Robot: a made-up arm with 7 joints. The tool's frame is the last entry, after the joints. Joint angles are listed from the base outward.
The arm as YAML. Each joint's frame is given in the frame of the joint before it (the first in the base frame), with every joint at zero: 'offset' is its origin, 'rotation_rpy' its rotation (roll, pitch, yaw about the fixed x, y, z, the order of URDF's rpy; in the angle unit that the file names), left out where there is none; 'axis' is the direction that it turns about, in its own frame. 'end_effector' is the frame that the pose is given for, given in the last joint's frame.
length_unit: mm
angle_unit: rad
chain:
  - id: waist
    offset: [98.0, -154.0, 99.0]
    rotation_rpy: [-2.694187, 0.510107, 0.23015]
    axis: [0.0, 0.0, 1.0]
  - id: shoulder
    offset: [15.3, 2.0, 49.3]
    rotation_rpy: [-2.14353, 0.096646, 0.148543]
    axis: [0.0, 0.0, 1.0]
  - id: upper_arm
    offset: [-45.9, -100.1, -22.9]
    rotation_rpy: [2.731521, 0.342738, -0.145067]
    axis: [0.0, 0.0, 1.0]
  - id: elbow
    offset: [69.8, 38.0, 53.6]
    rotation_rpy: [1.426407, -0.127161, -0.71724]
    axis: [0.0, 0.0, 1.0]
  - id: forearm
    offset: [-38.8, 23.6, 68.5]
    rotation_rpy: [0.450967, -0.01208, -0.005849]
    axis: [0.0, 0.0, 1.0]
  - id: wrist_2
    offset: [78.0, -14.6, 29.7]
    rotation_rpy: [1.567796, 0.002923, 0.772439]
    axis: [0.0, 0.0, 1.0]
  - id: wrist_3
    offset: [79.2, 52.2, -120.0]
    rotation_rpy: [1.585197, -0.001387, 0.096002]
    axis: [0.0, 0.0, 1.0]
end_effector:
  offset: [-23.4, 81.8, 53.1]
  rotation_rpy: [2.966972, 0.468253, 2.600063]
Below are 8 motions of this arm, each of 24 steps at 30 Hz.
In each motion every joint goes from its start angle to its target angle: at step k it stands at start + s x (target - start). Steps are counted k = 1, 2, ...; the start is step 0. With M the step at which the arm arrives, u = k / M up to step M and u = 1 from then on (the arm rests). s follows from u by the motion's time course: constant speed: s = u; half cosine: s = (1 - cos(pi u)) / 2; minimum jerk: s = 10 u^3 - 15 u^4 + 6 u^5.
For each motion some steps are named. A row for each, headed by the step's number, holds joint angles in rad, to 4 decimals.
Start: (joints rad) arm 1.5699 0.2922 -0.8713 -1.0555 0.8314 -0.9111 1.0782
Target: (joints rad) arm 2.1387 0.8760 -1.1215 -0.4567 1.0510 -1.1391 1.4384
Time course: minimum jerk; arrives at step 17
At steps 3, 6, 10, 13, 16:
3: 1.5935 0.3164 -0.8817 -1.0307 0.8405 -0.9205 1.0931
6: 1.7063 0.4322 -0.9313 -0.9119 0.8840 -0.9658 1.1646
10: 1.9465 0.6787 -1.0369 -0.6591 0.9768 -1.0620 1.3167
13: 2.0883 0.8243 -1.0993 -0.5098 1.0315 -1.1189 1.4065
16: 2.1376 0.8749 -1.1210 -0.4578 1.0506 -1.1387 1.4377

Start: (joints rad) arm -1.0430 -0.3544 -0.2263 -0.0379 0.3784 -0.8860 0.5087
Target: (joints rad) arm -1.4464 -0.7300 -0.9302 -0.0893 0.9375 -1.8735 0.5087
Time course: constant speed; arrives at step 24
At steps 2, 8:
2: -1.0766 -0.3857 -0.2850 -0.0422 0.4250 -0.9683 0.5087
8: -1.1775 -0.4796 -0.4609 -0.0550 0.5648 -1.2152 0.5087

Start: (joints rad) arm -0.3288 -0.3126 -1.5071 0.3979 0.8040 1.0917 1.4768
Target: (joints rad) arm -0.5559 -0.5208 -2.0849 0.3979 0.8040 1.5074 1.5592
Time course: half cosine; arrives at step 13
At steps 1, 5, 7, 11, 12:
1: -0.3321 -0.3156 -1.5155 0.3979 0.8040 1.0977 1.4780
5: -0.4021 -0.3798 -1.6936 0.3979 0.8040 1.2258 1.5034
7: -0.4560 -0.4292 -1.8308 0.3979 0.8040 1.3246 1.5230
11: -0.5429 -0.5089 -2.0518 0.3979 0.8040 1.4836 1.5545
12: -0.5526 -0.5178 -2.0765 0.3979 0.8040 1.5014 1.5580

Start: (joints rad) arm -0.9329 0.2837 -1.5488 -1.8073 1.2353 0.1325 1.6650
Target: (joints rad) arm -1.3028 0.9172 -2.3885 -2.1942 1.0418 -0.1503 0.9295
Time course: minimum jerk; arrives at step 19
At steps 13, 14, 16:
13: -1.2345 0.8003 -2.2335 -2.1228 1.0775 -0.0981 1.0653
14: -1.2592 0.8425 -2.2895 -2.1486 1.0646 -0.1170 1.0162
16: -1.2915 0.8978 -2.3628 -2.1823 1.0477 -0.1416 0.9520

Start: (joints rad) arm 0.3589 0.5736 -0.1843 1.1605 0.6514 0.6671 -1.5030
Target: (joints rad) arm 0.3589 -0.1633 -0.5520 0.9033 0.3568 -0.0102 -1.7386
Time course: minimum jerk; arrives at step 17
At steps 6, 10, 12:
6: 0.3589 0.3969 -0.2725 1.0988 0.5808 0.5047 -1.5595
10: 0.3589 0.0857 -0.4277 0.9902 0.4564 0.2187 -1.6590
12: 0.3589 -0.0488 -0.4949 0.9433 0.4026 0.0950 -1.7020

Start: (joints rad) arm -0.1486 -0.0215 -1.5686 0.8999 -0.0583 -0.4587 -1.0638
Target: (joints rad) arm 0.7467 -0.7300 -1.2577 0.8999 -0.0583 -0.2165 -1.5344
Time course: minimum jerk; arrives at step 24
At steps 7, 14, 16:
7: -0.0123 -0.1294 -1.5213 0.8999 -0.0583 -0.4218 -1.1354
14: 0.4364 -0.4844 -1.3655 0.8999 -0.0583 -0.3005 -1.3713
16: 0.5588 -0.5813 -1.3230 0.8999 -0.0583 -0.2673 -1.4356

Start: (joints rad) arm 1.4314 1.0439 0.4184 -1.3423 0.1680 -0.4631 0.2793
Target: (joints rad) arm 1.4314 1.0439 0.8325 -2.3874 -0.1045 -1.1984 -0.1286
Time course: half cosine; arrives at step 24
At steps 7, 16, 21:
7: 1.4314 1.0439 0.4994 -1.5467 0.1147 -0.6069 0.1995
16: 1.4314 1.0439 0.7290 -2.1261 -0.0364 -1.0146 -0.0266
21: 1.4314 1.0439 0.8167 -2.3476 -0.0941 -1.1704 -0.1131

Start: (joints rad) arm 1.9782 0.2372 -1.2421 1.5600 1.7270 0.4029 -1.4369
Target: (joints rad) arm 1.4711 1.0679 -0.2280 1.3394 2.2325 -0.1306 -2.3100
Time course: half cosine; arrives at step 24
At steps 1, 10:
1: 1.9760 0.2408 -1.2378 1.5591 1.7292 0.4006 -1.4406
10: 1.7903 0.5450 -0.8663 1.4782 1.9143 0.2052 -1.7605

